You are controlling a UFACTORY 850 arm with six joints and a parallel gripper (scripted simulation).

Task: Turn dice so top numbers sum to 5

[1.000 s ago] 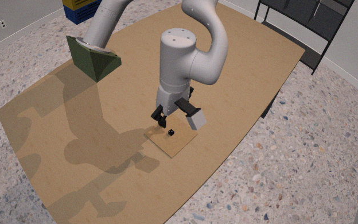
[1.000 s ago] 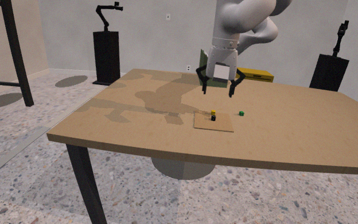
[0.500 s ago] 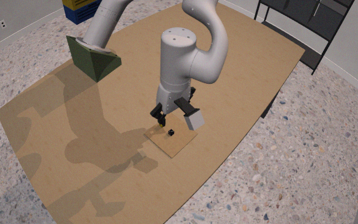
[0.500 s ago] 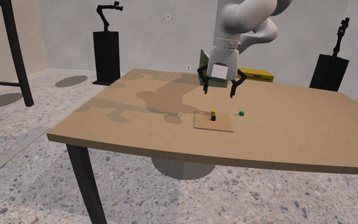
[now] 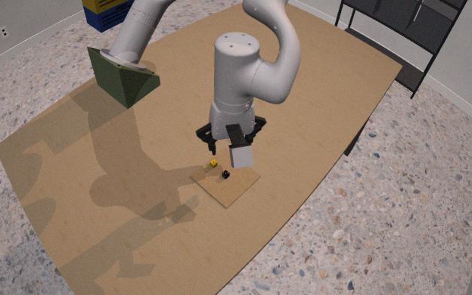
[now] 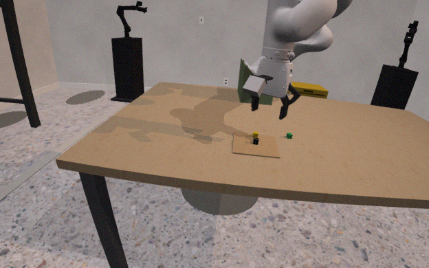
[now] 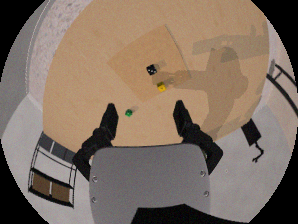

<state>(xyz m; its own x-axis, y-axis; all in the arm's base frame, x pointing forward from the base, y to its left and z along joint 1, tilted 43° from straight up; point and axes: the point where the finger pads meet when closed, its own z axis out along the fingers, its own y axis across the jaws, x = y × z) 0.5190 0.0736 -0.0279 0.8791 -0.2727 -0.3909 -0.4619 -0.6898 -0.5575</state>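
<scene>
Now: the green die 10 cm to the left of my hand, 10 cm below it and 7 cm behind it. The rest, counted from my hand: tan mat: 11 cm below, 2 cm to the right, 1 cm ahead; then black die: 10 cm below, 2 cm to the right, 1 cm ahead; then yellow die: 10 cm below, 4 cm behind, 2 cm to the right.
</scene>
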